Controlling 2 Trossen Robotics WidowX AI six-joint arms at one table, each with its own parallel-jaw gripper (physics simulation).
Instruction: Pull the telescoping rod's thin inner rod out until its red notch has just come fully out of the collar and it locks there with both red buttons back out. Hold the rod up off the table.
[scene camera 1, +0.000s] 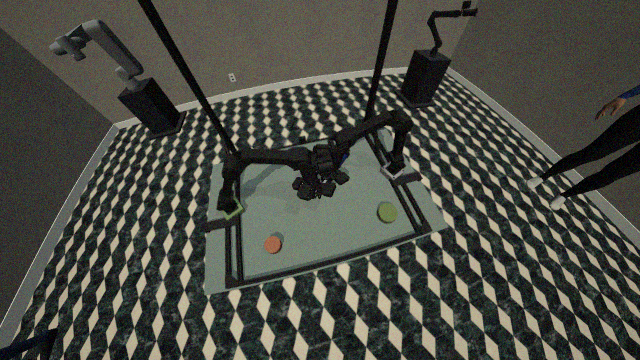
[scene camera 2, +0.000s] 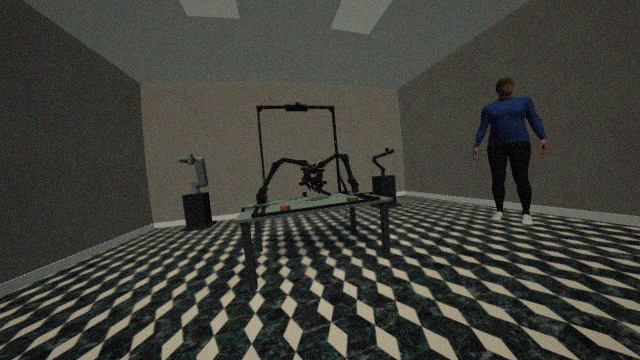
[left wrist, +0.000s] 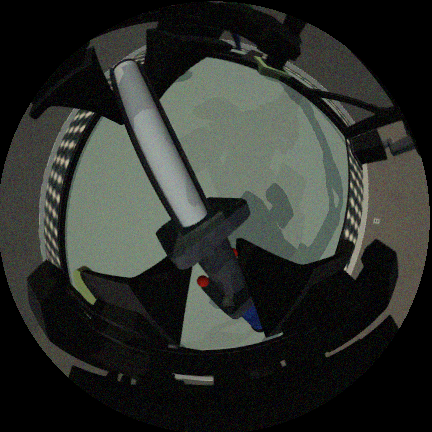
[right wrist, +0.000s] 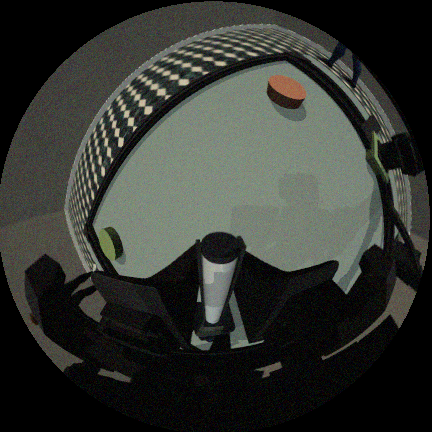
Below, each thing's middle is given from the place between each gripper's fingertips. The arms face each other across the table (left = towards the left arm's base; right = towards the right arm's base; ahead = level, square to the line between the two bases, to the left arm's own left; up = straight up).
My right gripper is now 130 mm past the inner rod (left wrist: 158, 149), 110 mm to the right of it and 30 mm above it. Also, from my right hand: telescoping rod (left wrist: 205, 242) 150 mm behind, 120 mm to the left, 30 mm below; orange disc (right wrist: 286, 92) 250 mm to the right, 140 mm ahead, 100 mm below.
Now: left hand 3 cm past the inner rod and 3 cm to the right of it. From my left hand the other things lie so: telescoping rod (5 cm behind, 4 cm to the left, 1 cm below); orange disc (24 cm ahead, 33 cm to the right, 7 cm below).
